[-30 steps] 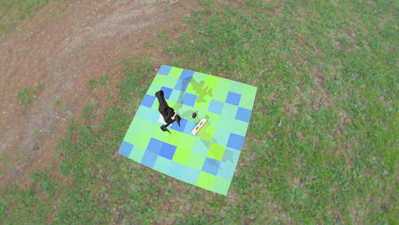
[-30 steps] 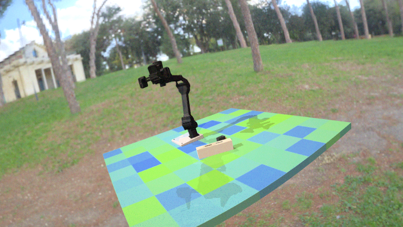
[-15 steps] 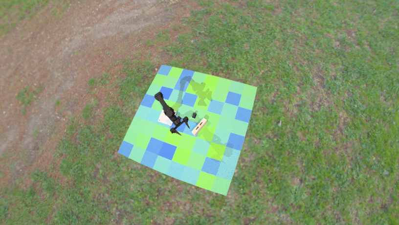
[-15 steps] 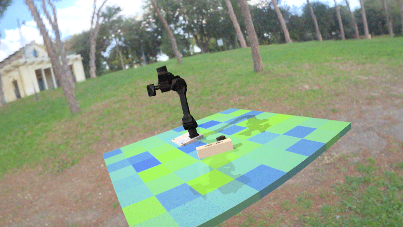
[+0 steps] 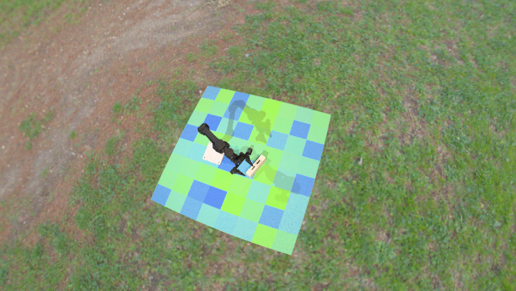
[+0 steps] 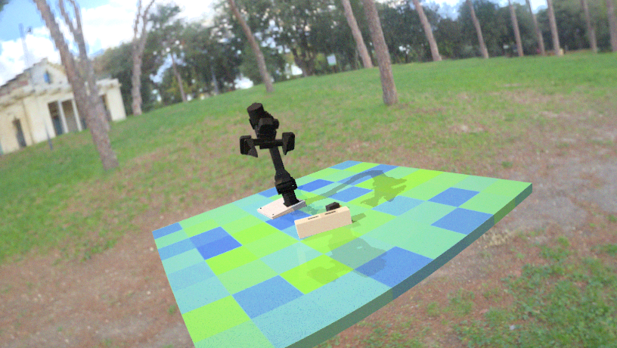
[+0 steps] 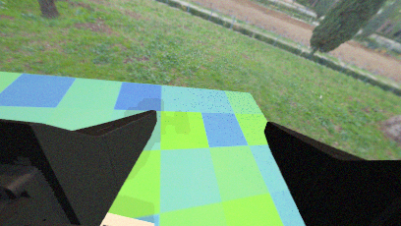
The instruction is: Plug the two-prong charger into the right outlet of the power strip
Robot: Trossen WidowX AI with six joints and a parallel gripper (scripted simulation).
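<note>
The two-prong charger lies 18 cm behind my gripper tip, 25 cm to the left of it and 31 cm below it.
</note>
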